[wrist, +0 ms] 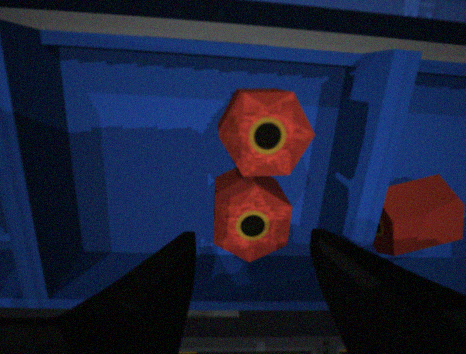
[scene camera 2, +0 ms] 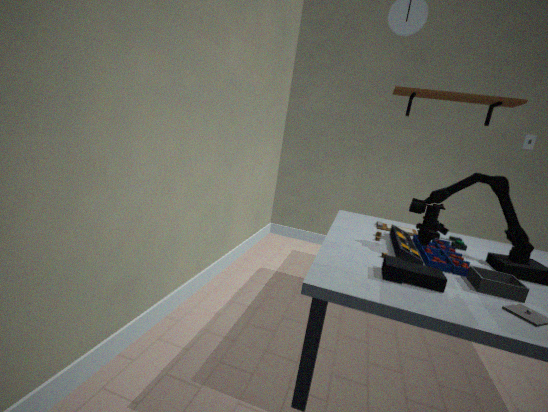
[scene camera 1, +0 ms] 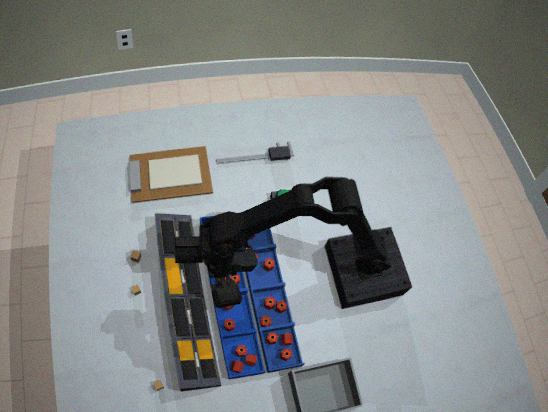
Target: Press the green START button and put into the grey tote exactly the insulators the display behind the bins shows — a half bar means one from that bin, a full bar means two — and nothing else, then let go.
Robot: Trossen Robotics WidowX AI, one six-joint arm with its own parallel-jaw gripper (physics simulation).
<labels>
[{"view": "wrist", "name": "my gripper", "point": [253, 241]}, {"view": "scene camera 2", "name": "grey tote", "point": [486, 281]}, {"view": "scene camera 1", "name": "my gripper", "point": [217, 282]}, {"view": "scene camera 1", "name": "grey tote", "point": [337, 378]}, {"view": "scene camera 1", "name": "brown board with cream pad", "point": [159, 175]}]
</labels>
